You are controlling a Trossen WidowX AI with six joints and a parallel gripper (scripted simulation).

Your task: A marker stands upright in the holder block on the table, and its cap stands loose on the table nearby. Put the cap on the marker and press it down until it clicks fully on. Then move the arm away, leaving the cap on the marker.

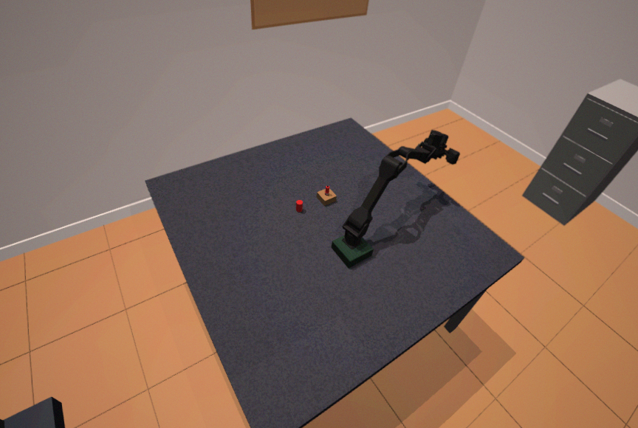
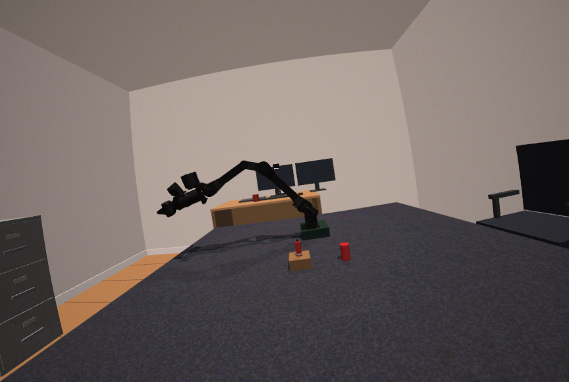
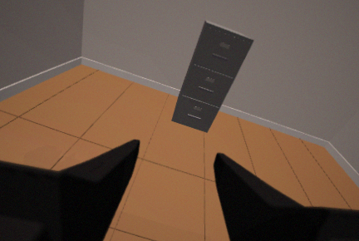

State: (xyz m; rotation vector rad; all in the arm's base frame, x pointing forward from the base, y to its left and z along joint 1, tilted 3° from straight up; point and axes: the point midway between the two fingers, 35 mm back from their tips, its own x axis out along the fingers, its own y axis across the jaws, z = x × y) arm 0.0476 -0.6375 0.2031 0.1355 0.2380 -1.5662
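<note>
The red cap is 730 mm to the left of my gripper tip, 250 mm ahead of it and 200 mm below it. The rest, counted from my gripper tip: holder block 580 mm to the left, 230 mm ahead, 210 mm below.
</note>
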